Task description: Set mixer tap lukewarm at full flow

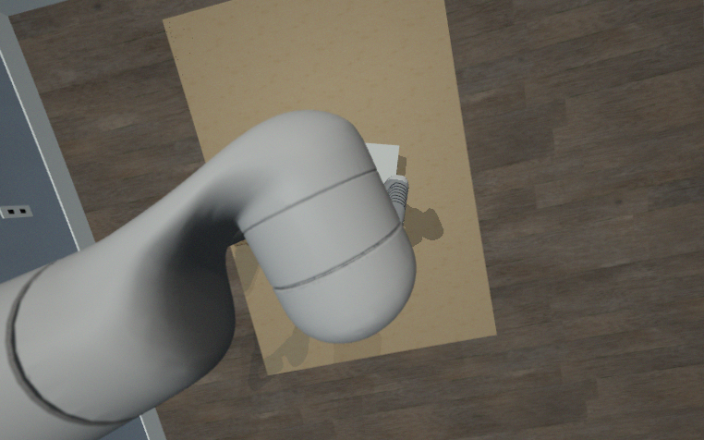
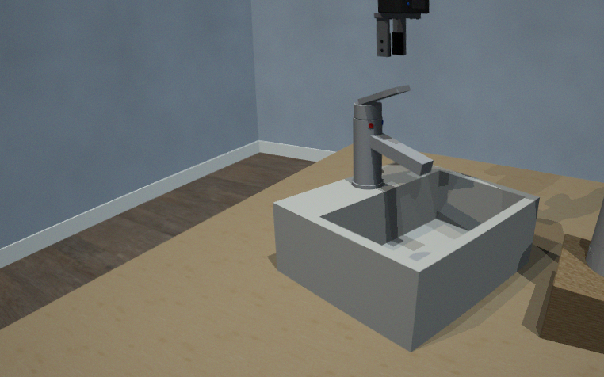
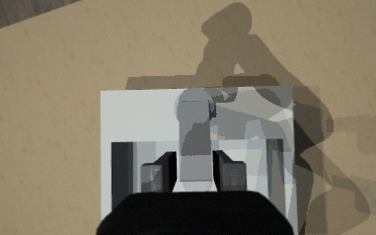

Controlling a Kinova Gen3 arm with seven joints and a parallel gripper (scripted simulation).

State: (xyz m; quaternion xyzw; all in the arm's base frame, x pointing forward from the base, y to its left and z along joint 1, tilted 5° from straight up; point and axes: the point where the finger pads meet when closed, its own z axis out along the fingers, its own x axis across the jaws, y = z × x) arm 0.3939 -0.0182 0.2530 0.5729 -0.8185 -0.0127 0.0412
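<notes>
The flat lever is 80 mm below my hand, 20 mm ahead of it and 10 mm to the right of it. From my hand the other things lie so: grey square sink 320 mm below, 60 mm behind, 20 mm to the left; grey mixer tap 130 mm below, 30 mm ahead, 10 mm to the right.
</notes>
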